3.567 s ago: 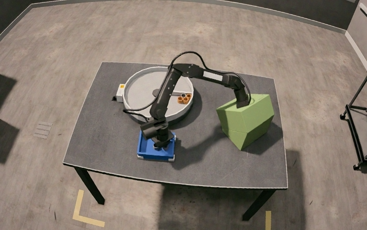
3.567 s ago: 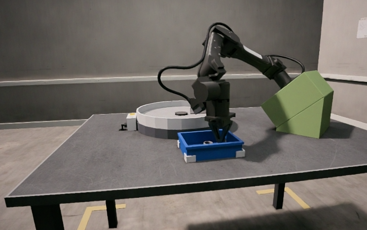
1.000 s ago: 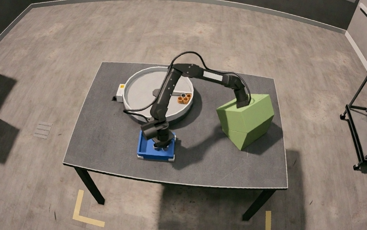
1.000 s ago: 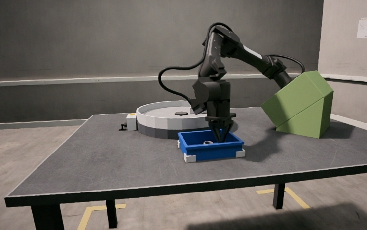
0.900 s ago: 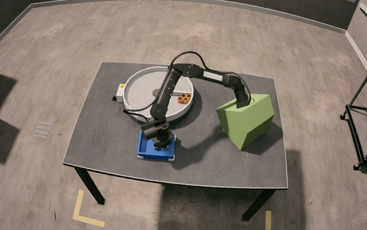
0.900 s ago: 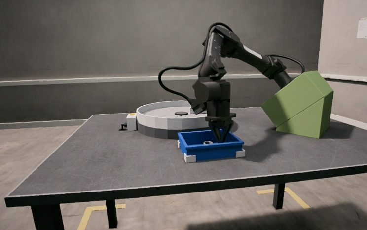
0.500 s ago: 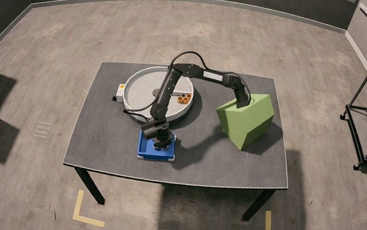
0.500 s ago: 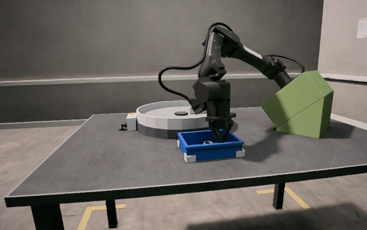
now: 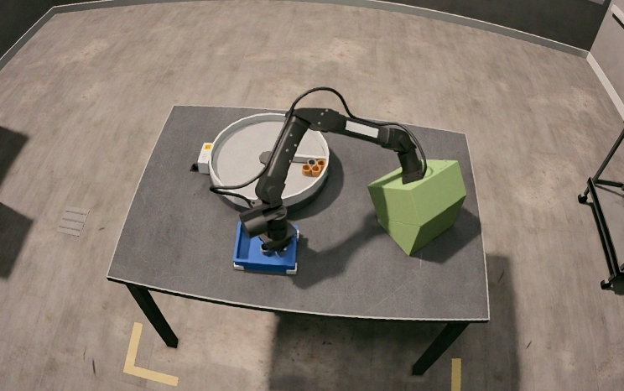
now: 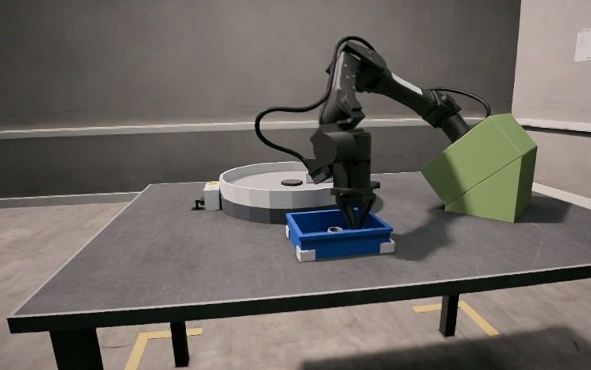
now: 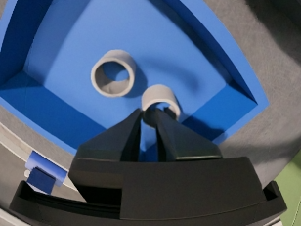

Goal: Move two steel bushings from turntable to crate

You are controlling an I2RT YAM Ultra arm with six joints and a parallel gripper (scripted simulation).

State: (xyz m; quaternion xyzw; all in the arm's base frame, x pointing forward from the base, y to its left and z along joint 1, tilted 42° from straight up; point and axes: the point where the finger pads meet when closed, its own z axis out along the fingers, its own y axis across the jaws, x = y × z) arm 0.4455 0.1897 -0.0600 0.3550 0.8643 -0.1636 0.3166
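Now: hand 40 mm short of the blue crate, 10 mm to the left of it and 10 mm above it. From my hand the other things lie so: round turntable 40 mm ahead, 360 mm to the right, 20 mm above.
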